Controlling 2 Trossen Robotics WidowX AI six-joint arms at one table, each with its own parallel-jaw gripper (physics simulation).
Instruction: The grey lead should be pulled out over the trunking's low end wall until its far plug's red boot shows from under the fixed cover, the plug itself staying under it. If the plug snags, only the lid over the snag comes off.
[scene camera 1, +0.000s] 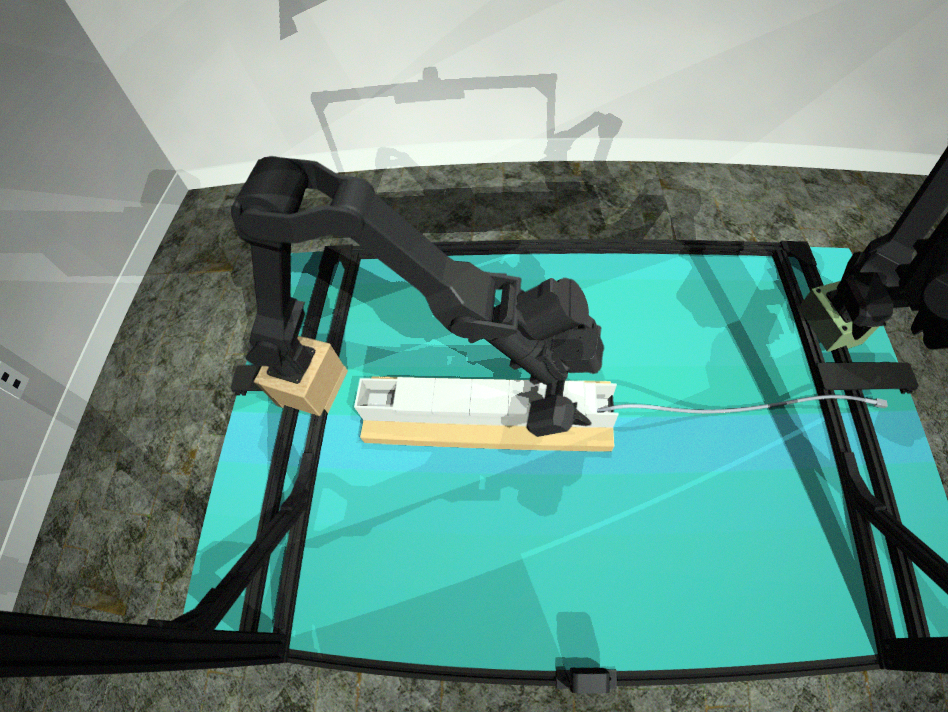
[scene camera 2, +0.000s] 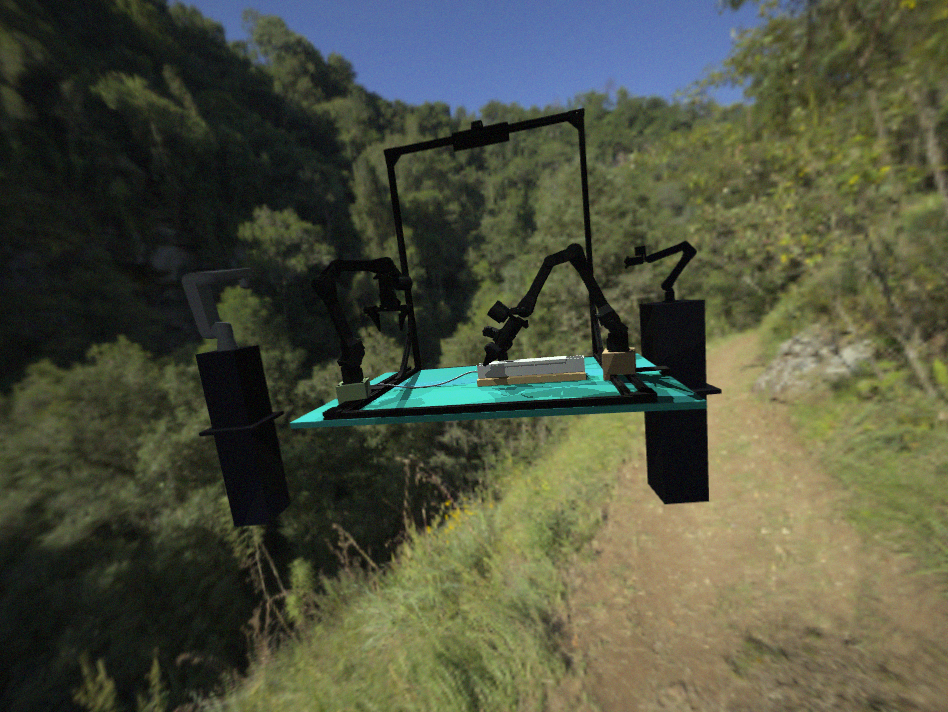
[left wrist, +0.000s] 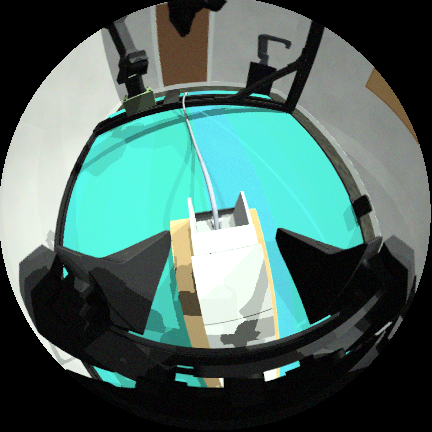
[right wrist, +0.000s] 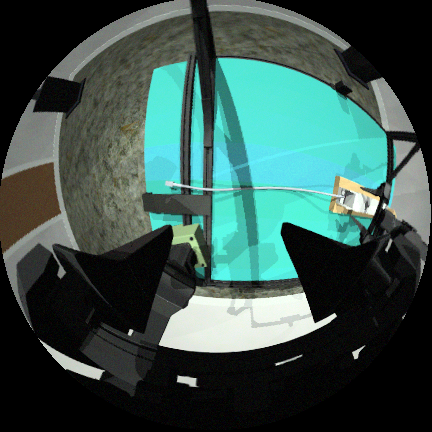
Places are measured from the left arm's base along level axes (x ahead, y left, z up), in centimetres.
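Pixels of known places: left gripper, fingertip midpoint: (scene camera 1: 592, 397) (scene camera 2: 487, 362) (left wrist: 224, 235) (right wrist: 354, 201); right gripper, fingertip midpoint: (scene camera 1: 884, 334) (scene camera 2: 390, 331) (left wrist: 184, 35) (right wrist: 228, 229); left arm's base at its link origin: (scene camera 1: 291, 362) (scene camera 2: 618, 350); right arm's base at its link origin: (scene camera 2: 352, 381) (left wrist: 136, 92) (right wrist: 181, 254).
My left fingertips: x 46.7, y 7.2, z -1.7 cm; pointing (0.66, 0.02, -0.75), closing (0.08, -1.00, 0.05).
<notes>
For each thing: its top centre in the pictures, then the offset to it from my left fingertips.
- white trunking at its top centre: (scene camera 1: 483, 395) (scene camera 2: 529, 359) (right wrist: 373, 206) dx -15.5, dy -3.7, dz -0.1 cm
- pale plug at its top centre: (scene camera 1: 882, 401) (right wrist: 168, 183) dx +49.2, dy +14.1, dz -5.1 cm
The white trunking (scene camera 1: 452, 417) (scene camera 2: 536, 367) (right wrist: 356, 199) is covered by several white lids (left wrist: 230, 275), with both end bays open on top. The grey lead (scene camera 1: 712, 410) (left wrist: 202, 162) (right wrist: 250, 188) runs out of its picture-right end in scene camera 1 to a pale plug (scene camera 1: 881, 402) (right wrist: 170, 184). No red boot shows; the lead's far part is hidden. My left gripper (scene camera 2: 490, 360) (left wrist: 224, 235) is open, low over the trunking near the lead's exit, fingers apart on either side. My right gripper (scene camera 2: 389, 320) (right wrist: 228, 229) is open and raised, well away from the lead.
The trunking lies on a wooden base (scene camera 1: 482, 435) (scene camera 2: 528, 378) (left wrist: 182, 240). Black frame rails (scene camera 1: 831, 429) (right wrist: 207, 120) run along the table sides; the lead crosses them. A tan block (scene camera 1: 306, 379) and a green block (scene camera 1: 835, 325) (right wrist: 187, 235) carry the arms.
</notes>
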